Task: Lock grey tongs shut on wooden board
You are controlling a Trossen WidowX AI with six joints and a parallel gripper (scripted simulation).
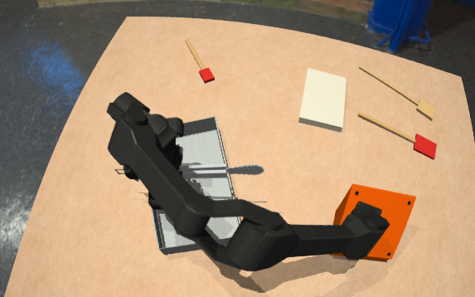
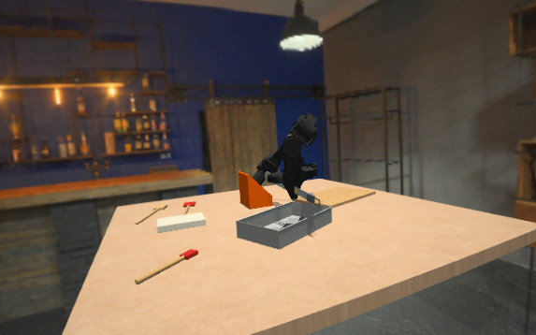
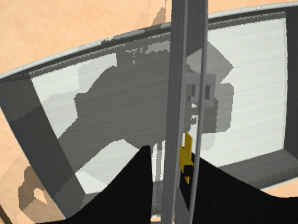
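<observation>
Now: gripper tip 8 cm above the grey roasting tin, 3 cm to the left of it and 1 cm past it. The rest, counted from my gripper tip: yellow piece 3 cm above, 2 cm ahead; then cream block 40 cm to the right, 24 cm behind, 9 cm below; then wooden board 37 cm behind, 34 cm to the left, 10 cm below.
</observation>
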